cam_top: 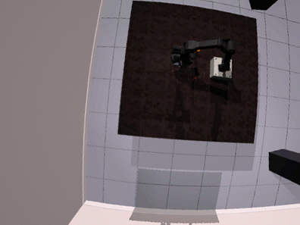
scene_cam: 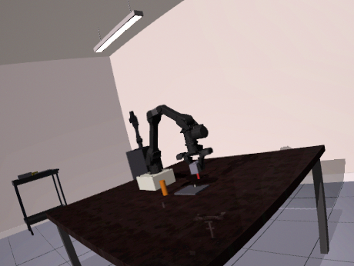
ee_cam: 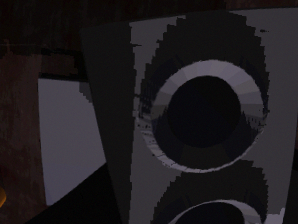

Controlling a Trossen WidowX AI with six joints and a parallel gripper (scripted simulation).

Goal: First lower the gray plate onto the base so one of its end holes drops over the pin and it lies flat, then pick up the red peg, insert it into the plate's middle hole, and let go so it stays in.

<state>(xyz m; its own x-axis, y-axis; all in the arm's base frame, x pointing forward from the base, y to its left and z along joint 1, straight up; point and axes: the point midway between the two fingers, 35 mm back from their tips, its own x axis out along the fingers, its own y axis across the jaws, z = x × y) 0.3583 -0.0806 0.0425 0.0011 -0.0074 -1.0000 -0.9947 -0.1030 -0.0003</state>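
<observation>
My gripper tip is 80 mm above the gray base, 40 mm to the left of it and 30 mm past it. The rest, counted from my gripper tip: red peg: 150 mm to the left, 110 mm behind, 50 mm below; then gray plate: 30 mm above; then orange cylinder: 170 mm behind, 90 mm to the right, 50 mm below.
</observation>
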